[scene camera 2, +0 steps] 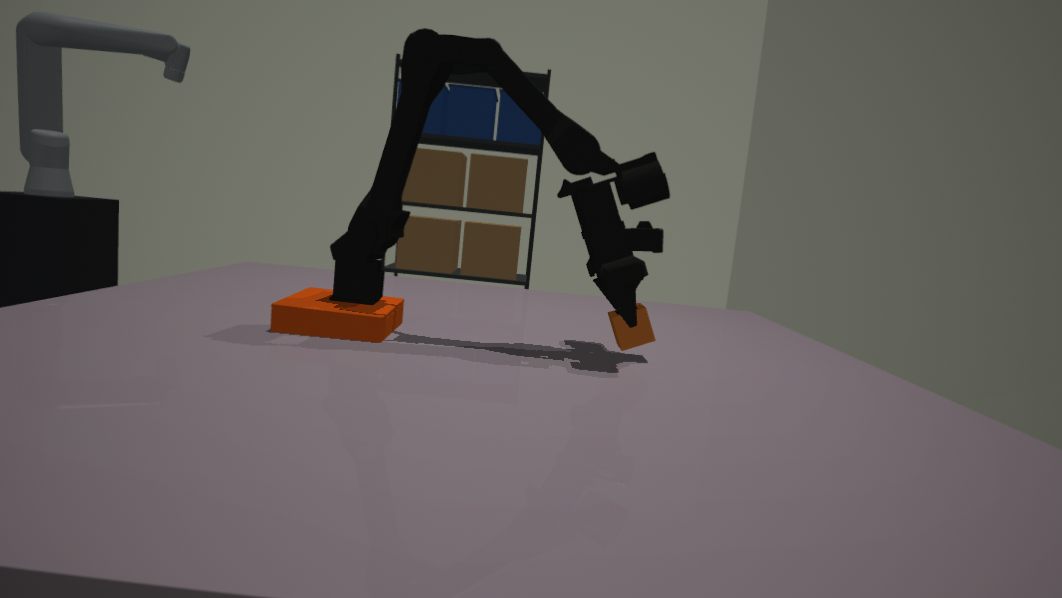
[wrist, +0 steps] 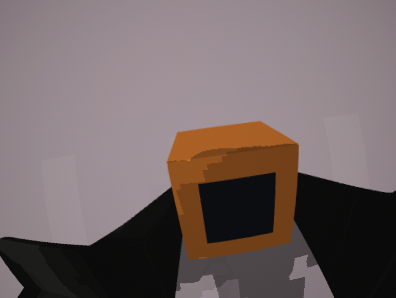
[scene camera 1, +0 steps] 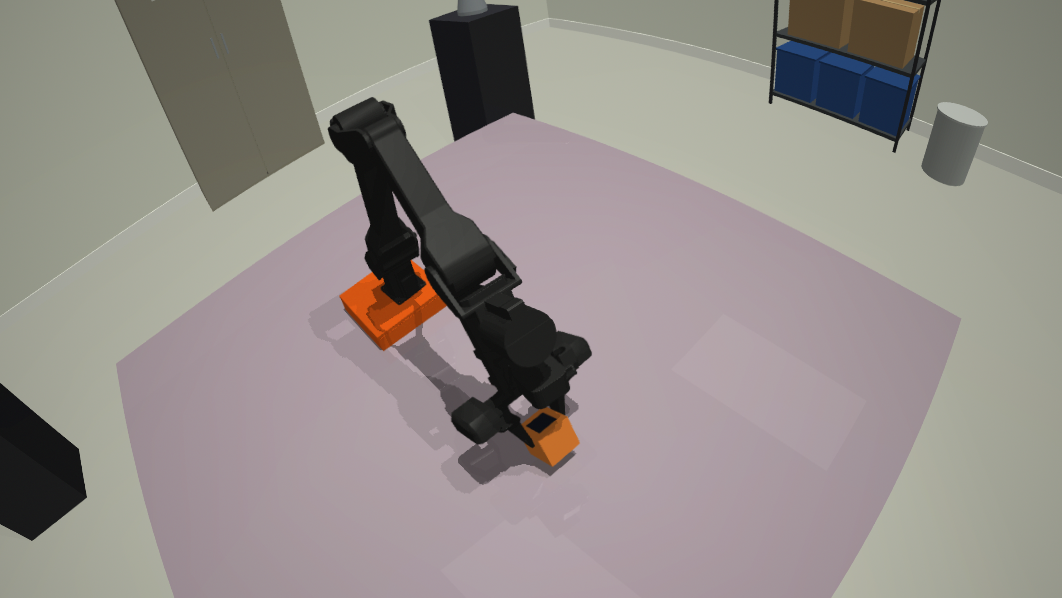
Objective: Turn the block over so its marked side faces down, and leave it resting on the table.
Labels:
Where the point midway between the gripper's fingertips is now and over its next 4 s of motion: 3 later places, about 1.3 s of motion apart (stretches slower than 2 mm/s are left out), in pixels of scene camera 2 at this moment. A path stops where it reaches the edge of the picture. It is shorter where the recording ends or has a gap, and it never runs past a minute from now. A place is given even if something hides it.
The gripper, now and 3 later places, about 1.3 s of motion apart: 630, 323; 642, 333; 637, 332; 632, 283

